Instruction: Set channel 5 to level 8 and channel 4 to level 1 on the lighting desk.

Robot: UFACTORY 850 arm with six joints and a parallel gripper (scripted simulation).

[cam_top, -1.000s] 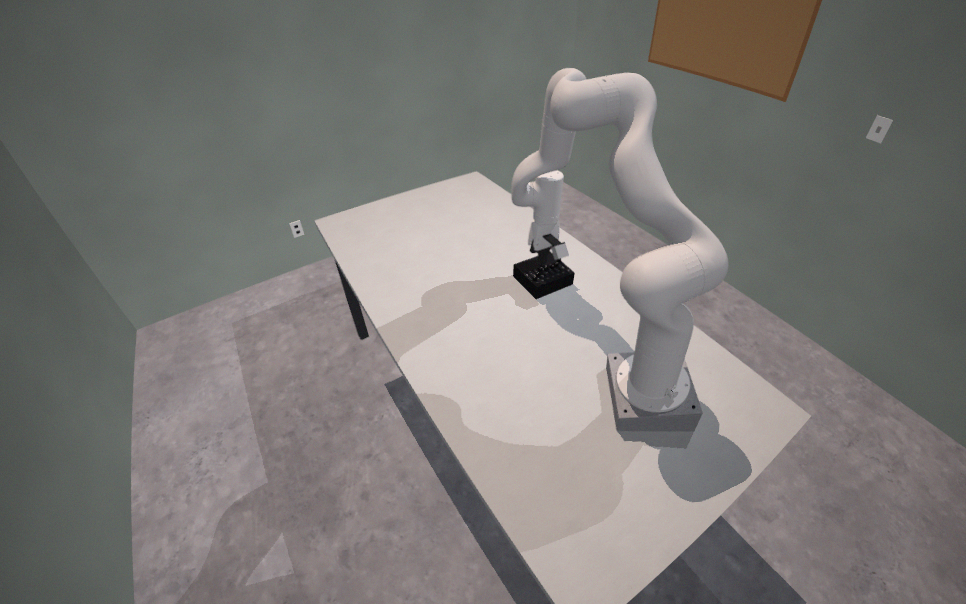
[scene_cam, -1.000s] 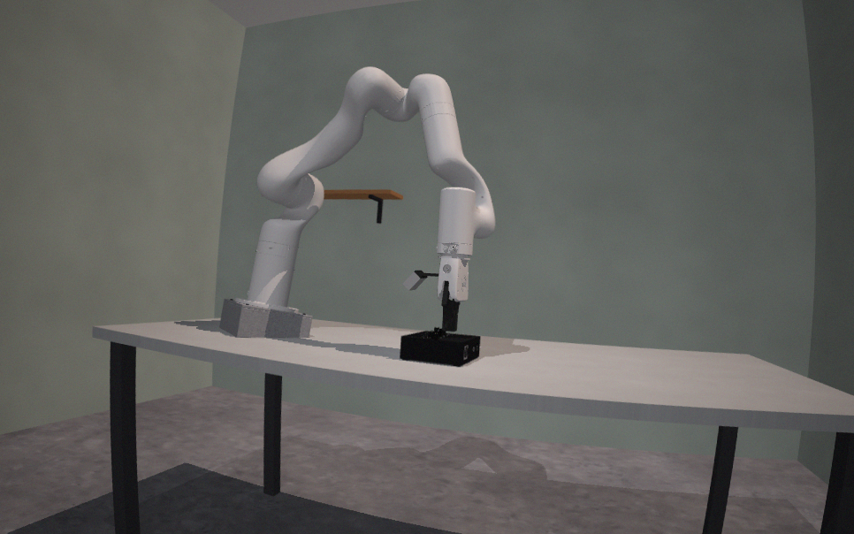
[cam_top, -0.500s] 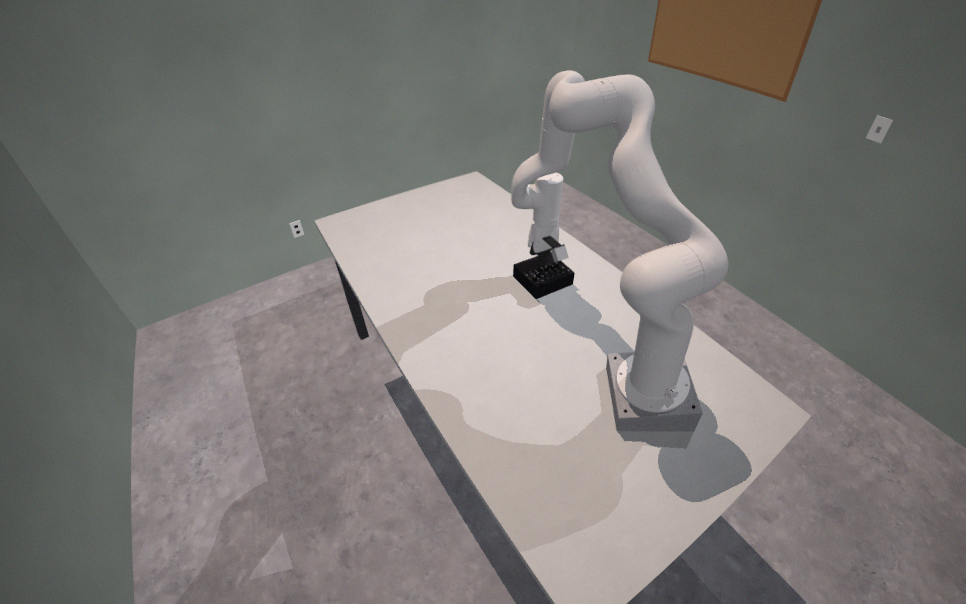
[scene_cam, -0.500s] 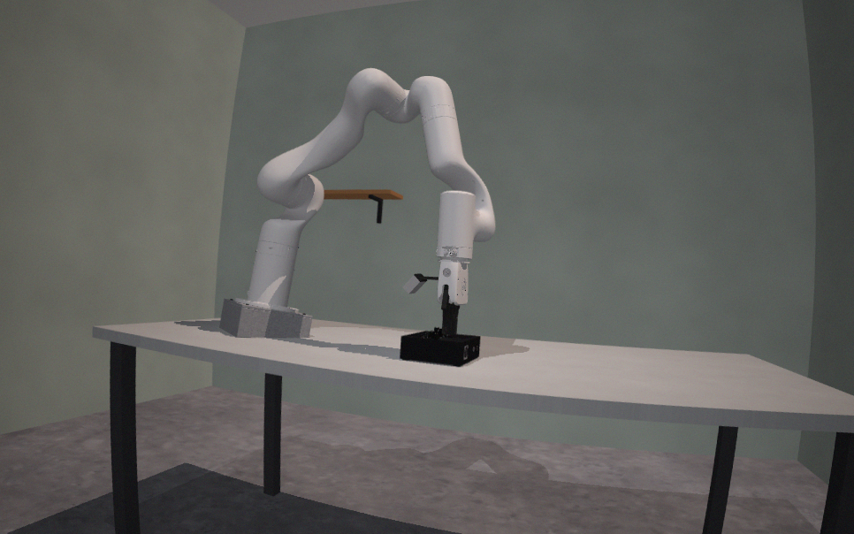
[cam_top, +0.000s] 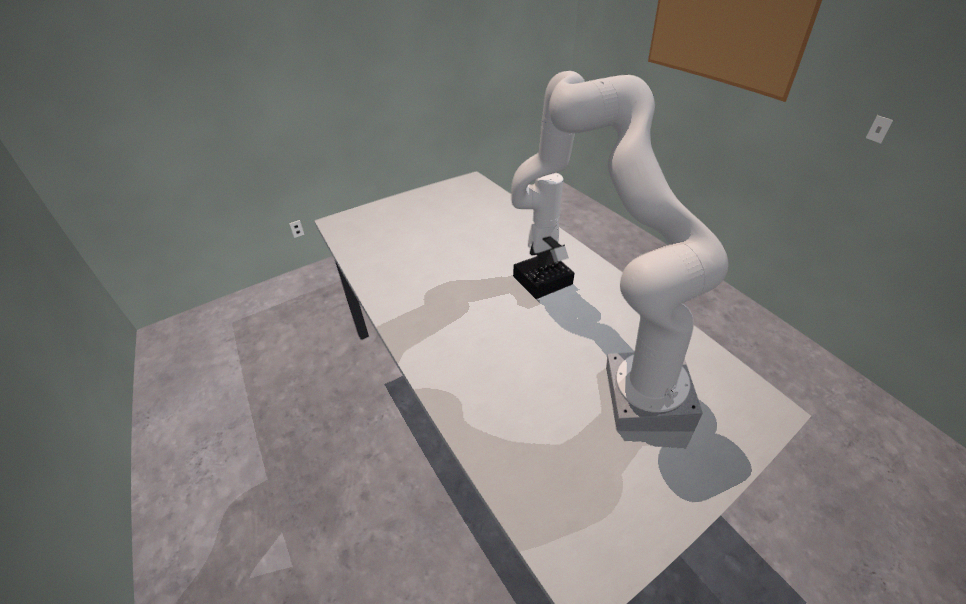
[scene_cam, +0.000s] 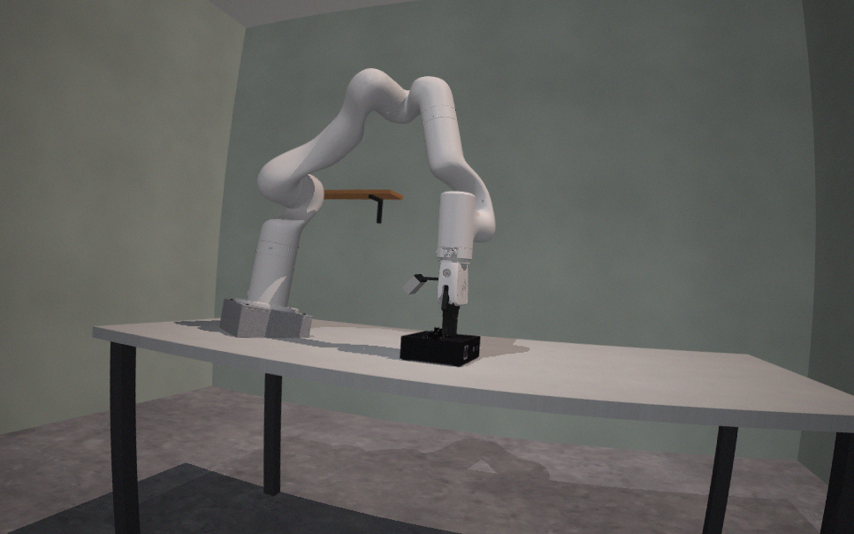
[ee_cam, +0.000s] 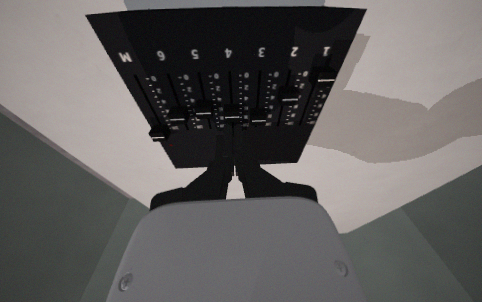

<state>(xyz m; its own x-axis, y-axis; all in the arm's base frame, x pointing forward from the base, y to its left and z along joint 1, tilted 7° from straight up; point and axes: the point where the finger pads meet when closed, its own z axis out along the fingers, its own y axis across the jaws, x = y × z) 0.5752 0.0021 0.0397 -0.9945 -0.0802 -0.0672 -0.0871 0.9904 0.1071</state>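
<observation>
My hand is 30 mm past the channel 4 fader cap and 10 mm above it. Round my hand: channel 1 fader cap 60 mm to the left, 60 mm behind, 10 mm below; channel 5 fader cap 30 mm behind, 20 mm to the right, 10 mm below.
</observation>
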